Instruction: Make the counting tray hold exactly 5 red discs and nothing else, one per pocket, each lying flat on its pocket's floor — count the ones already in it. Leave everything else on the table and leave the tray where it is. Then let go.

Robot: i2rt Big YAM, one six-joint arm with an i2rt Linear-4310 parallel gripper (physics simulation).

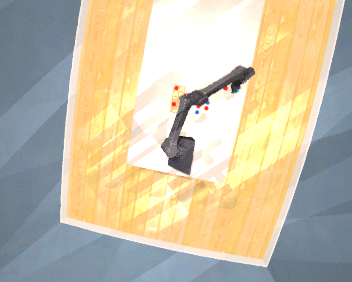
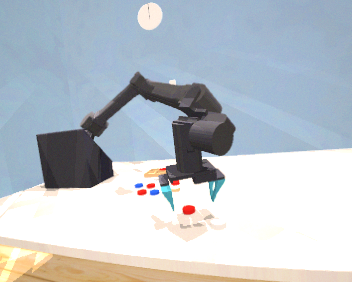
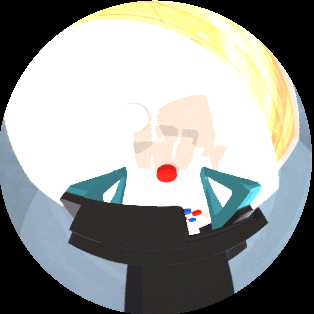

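My gripper (image 2: 193, 205) (image 3: 164, 170) is open, fingers low over the table on either side of a red disc (image 1: 225, 88) (image 2: 188, 209) (image 3: 166, 173) that lies flat on the table. The wooden counting tray (image 1: 173, 110) (image 2: 150, 174) is partly hidden by the arm. One red disc (image 1: 176, 88) is in its far part, another red disc (image 1: 173, 104) in its near part. A further red bit (image 1: 185, 94) shows at its right edge; I cannot tell whether it is in a pocket. Loose red discs (image 2: 151, 185) (image 2: 142, 192) (image 2: 175, 183) lie between tray and gripper.
Blue discs (image 2: 139, 185) (image 2: 154, 192) lie among the loose red ones. A beige disc (image 2: 175, 189) lies close to a red one. A white disc (image 2: 217, 223) (image 3: 136, 116) lies beyond the gripper. The arm's dark base (image 1: 181, 157) (image 2: 70, 160) stands at the table's other end.
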